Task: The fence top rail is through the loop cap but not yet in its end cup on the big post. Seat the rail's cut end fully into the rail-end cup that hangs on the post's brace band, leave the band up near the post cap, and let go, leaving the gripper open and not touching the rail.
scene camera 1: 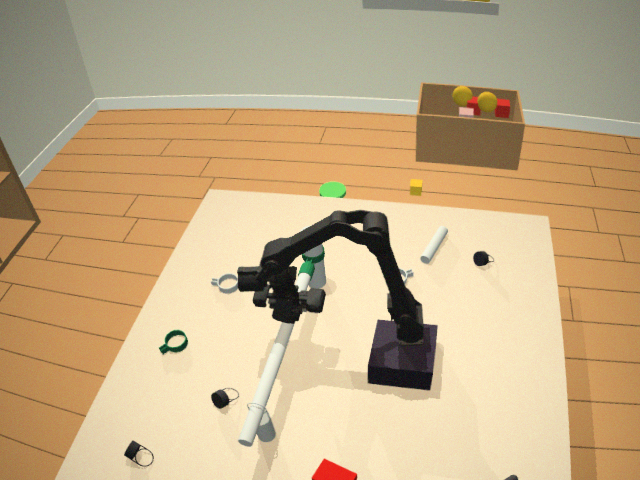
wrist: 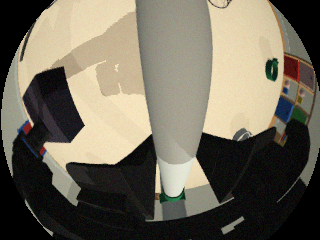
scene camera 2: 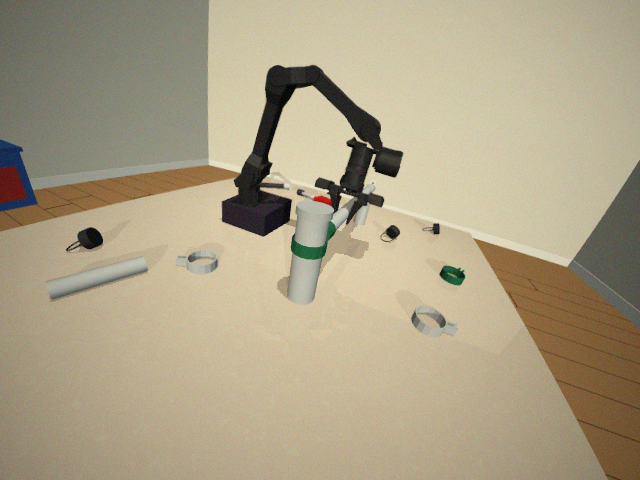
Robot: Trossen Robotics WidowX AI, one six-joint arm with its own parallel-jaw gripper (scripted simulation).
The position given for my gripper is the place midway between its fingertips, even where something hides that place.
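Note:
I can see my gripper (scene camera 1: pixel 295 312), which also appears in the wrist view as my gripper (wrist: pixel 170 135) and in scene camera 2 as my gripper (scene camera 2: pixel 340 222). It is carrying a top rail (scene camera 1: pixel 266 383), and I find that rail (wrist: pixel 176 52) in the wrist view as well.

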